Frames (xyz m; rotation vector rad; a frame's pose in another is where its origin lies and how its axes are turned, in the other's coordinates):
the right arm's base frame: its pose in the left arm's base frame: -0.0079 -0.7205 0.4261 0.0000 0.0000 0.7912
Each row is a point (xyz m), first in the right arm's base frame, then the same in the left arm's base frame.
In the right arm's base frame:
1: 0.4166 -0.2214 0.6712
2: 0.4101 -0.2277 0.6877
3: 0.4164 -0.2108 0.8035
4: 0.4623 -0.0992 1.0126
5: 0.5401 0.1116 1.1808
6: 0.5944 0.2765 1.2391
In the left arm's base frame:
1: 0.4424 -0.5799 1.0973
2: 0.4423 -0.5889 1.1138
3: 0.4347 -0.5725 1.2296
4: 0.3876 -0.4615 1.4387
5: 0.2924 -0.2579 1.6069
6: 0.2133 -0.1034 1.6652

